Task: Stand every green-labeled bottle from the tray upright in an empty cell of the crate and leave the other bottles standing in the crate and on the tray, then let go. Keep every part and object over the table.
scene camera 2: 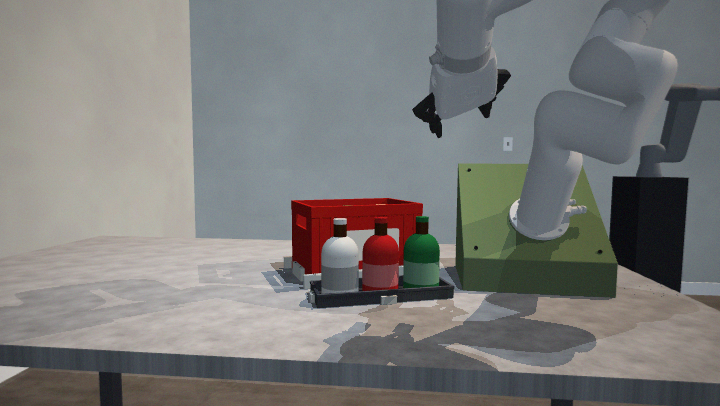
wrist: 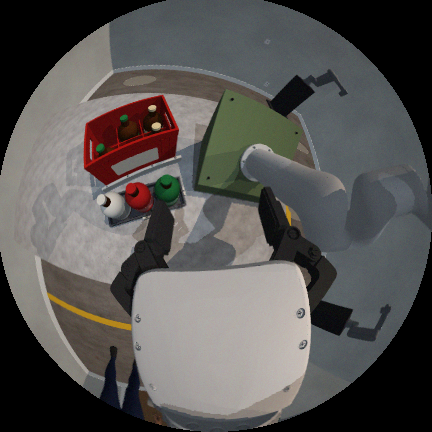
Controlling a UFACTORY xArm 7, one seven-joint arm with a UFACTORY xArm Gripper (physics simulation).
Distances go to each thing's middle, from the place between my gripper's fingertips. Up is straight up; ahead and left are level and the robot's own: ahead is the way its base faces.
My gripper is now 260 mm above the red bottle (scene camera 2: 380, 267), 140 mm short of it and 70 mm to the left of it. From my hand the other things lie so: white bottle (scene camera 2: 340, 256) (260 mm below, 220 mm ahead, 50 mm to the right).
